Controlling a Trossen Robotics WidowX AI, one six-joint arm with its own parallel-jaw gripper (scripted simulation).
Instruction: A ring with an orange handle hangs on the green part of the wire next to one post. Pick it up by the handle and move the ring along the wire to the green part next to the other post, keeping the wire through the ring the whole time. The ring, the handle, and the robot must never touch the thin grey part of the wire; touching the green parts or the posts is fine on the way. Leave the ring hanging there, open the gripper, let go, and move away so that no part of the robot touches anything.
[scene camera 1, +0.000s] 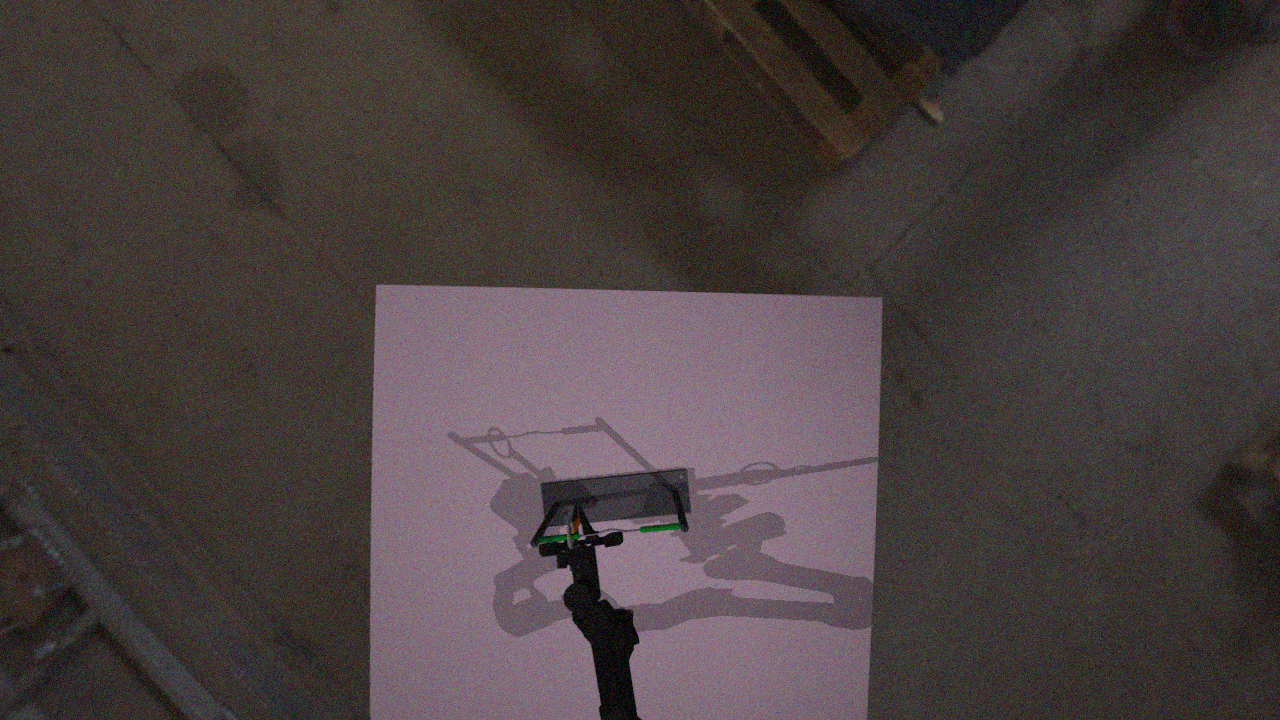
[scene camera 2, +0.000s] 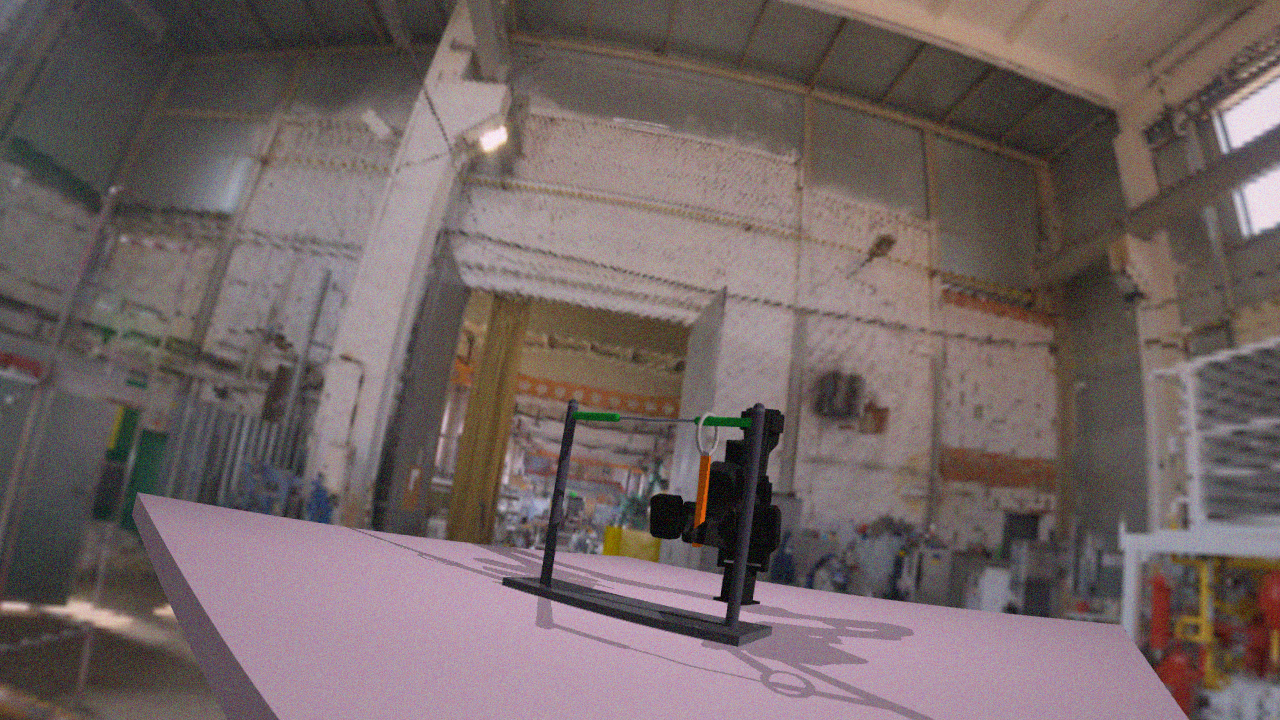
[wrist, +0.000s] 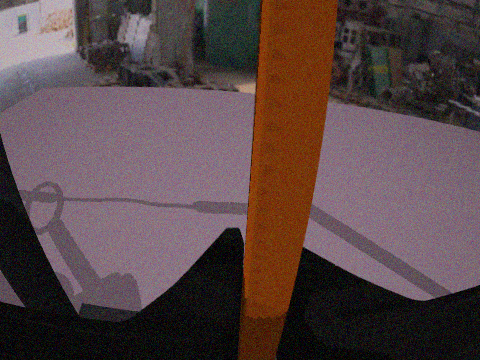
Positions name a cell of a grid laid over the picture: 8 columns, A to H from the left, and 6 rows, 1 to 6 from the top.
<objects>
my gripper: scene camera 1 D5; scene camera 2 E5; wrist E5
</objects>
